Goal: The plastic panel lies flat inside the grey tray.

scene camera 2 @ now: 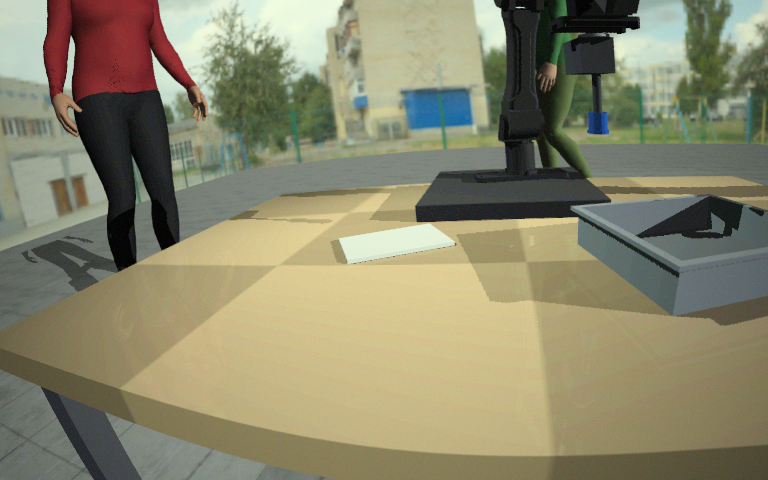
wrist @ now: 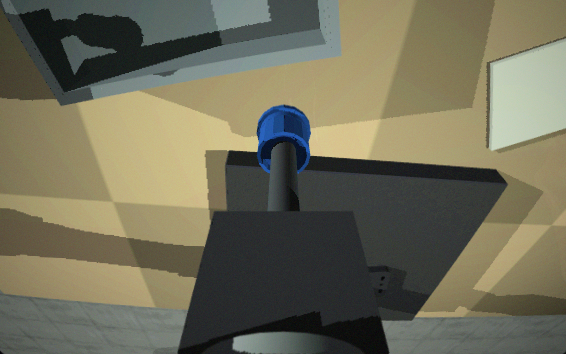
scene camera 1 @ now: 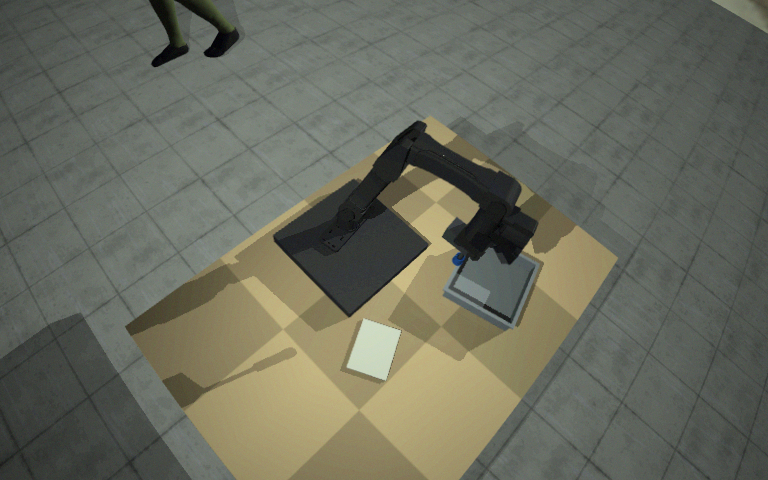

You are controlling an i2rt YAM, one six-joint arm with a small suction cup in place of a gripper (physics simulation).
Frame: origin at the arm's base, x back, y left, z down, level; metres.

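Where they show: hand, its tool point: (scene camera 2: 598,132) (wrist: 283,130) (scene camera 1: 457,261); arm's base, origin of its link: (scene camera 2: 521,177) (scene camera 1: 347,224).
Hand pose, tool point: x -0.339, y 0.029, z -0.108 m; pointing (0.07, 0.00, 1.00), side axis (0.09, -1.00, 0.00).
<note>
Things, the pixels of their top centre, and the offset from my tool point. Level surfaces: height alone.
- plastic panel, centre of its top: (wrist: 561,90) (scene camera 2: 392,239) (scene camera 1: 374,348) dx +0.055, dy -0.286, dz +0.137 m
- grey tray, centre of its top: (scene camera 2: 699,219) (scene camera 1: 494,276) dx -0.111, dy +0.085, dz +0.093 m
- wooden table, height of its surface: dz +0.143 m
The plastic panel (scene camera 1: 373,349) (scene camera 2: 396,243) (wrist: 530,95) is a thin, pale whitish rectangle lying flat on the table, outside the tray and in front of the arm's base. The grey tray (scene camera 1: 478,318) (scene camera 2: 623,243) (wrist: 215,70) is an open, shallow square box on the table, to the right of the panel in both scene views. My suction cup, the gripper (scene camera 1: 458,259) (scene camera 2: 598,123) (wrist: 284,137), is blue and hangs in the air above the table beside the tray, apart from the panel. The gripper is open, with nothing on the cup.
The arm stands on a dark square base plate (scene camera 1: 362,271) (scene camera 2: 509,198) (wrist: 400,210), between the table's back edge and the panel. Shadows cross the wooden table (scene camera 1: 430,407) (scene camera 2: 339,350) and the tray's inside. Two people stand beyond the table.
</note>
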